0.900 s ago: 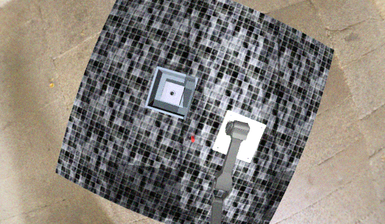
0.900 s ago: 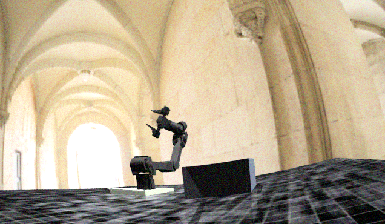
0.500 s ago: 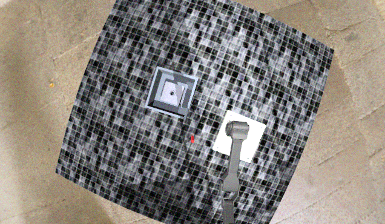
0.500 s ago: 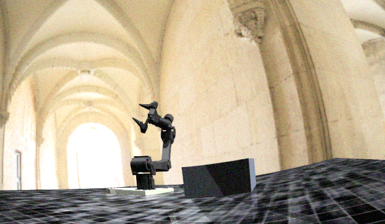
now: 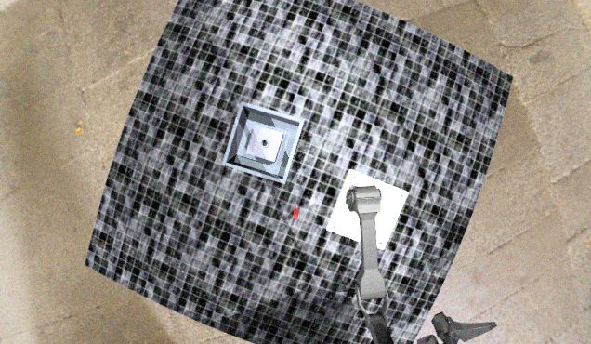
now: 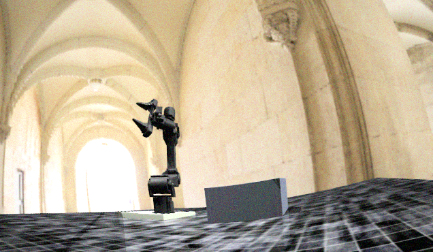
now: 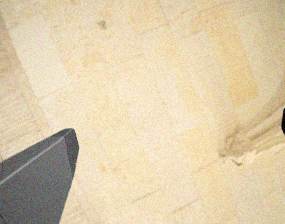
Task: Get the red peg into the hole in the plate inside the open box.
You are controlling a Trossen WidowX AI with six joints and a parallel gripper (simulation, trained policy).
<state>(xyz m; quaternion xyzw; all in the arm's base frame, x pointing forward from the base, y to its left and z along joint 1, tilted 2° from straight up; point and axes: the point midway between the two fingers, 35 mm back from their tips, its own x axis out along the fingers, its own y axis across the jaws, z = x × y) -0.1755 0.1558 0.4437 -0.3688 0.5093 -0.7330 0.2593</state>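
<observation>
The red peg lies 430 mm below my gripper tip, 370 mm ahead of it and 50 mm to the right of it. The rest, counted from my gripper tip: grey-blue box (510 mm ahead, 440 mm below, 240 mm to the right); then plate (510 mm ahead, 420 mm below, 240 mm to the right).
</observation>
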